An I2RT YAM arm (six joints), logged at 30 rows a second.
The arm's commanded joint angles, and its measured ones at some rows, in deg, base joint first. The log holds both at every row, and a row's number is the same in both.
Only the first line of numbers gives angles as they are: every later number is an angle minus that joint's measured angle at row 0.
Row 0, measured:
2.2, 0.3, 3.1, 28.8, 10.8, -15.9
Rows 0 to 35, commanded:
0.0, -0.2, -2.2, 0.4, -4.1, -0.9
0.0, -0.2, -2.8, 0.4, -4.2, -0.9
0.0, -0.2, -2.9, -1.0, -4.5, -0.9
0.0, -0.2, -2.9, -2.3, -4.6, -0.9
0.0, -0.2, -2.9, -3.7, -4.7, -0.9
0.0, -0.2, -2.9, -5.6, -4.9, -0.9
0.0, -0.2, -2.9, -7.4, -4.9, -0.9
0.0, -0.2, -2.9, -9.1, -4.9, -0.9
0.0, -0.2, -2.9, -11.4, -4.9, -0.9
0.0, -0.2, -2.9, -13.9, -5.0, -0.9
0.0, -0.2, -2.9, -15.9, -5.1, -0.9
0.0, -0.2, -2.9, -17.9, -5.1, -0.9
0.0, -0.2, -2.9, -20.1, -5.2, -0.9
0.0, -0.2, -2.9, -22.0, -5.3, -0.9
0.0, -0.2, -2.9, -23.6, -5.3, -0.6
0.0, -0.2, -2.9, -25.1, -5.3, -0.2
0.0, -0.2, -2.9, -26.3, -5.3, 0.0
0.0, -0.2, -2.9, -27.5, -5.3, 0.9
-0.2, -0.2, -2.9, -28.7, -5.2, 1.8
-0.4, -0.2, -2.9, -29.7, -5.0, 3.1
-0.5, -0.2, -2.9, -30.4, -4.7, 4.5
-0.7, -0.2, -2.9, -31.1, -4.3, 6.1
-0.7, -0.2, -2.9, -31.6, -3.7, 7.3
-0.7, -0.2, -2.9, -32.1, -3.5, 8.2
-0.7, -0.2, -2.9, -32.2, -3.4, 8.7
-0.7, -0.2, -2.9, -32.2, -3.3, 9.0
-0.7, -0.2, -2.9, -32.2, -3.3, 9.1
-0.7, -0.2, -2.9, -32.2, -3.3, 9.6
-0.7, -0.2, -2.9, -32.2, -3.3, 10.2
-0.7, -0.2, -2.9, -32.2, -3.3, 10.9
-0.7, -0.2, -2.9, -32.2, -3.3, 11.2
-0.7, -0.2, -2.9, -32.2, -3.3, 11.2
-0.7, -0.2, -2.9, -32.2, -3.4, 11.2
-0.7, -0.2, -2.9, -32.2, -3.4, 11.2
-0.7, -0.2, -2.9, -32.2, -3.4, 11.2
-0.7, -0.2, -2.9, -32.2, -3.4, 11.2
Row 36, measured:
-0.5, 0.0, -2.4, -29.6, -5.0, 9.5
